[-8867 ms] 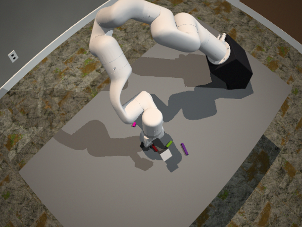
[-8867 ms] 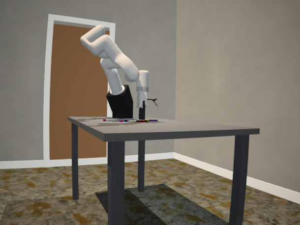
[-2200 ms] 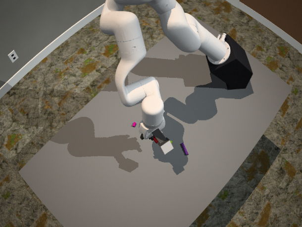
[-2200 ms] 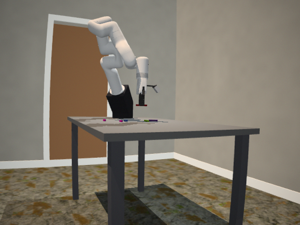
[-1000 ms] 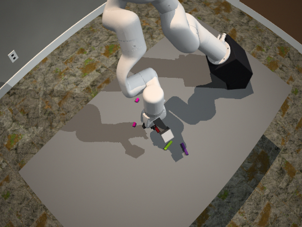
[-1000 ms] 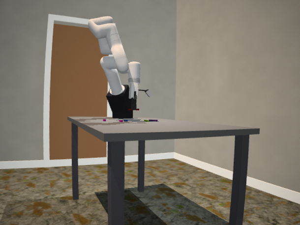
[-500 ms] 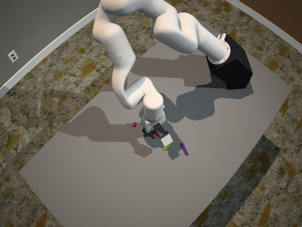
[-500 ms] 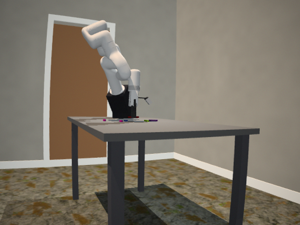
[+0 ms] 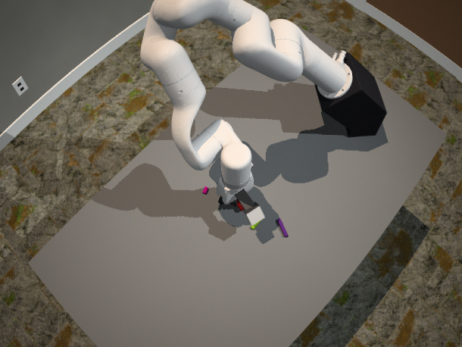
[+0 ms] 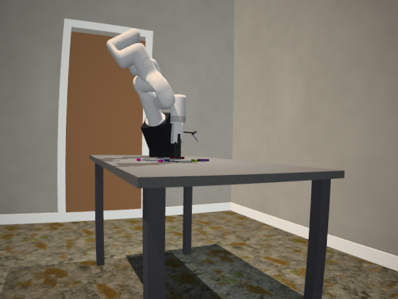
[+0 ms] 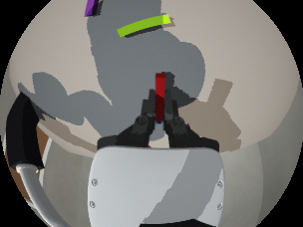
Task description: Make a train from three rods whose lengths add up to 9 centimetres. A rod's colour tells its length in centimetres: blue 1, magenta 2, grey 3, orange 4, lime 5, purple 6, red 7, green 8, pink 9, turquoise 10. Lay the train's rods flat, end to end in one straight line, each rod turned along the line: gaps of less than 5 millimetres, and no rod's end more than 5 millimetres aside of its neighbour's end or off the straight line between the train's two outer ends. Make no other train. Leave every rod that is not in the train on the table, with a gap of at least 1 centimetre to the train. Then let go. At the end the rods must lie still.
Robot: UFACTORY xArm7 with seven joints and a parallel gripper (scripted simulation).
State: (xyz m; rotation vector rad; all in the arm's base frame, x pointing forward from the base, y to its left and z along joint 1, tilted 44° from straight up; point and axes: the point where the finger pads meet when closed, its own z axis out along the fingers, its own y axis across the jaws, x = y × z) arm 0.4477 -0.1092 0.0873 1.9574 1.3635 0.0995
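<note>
My gripper is now 20 mm above the red rod. The rest, counted from my hand: lime rod: 90 mm to the left, 30 mm below, 30 mm ahead; purple rod: 160 mm to the left, 30 mm below, 10 mm ahead; blue rod: 50 mm to the right, 30 mm below, 30 mm behind.
</note>
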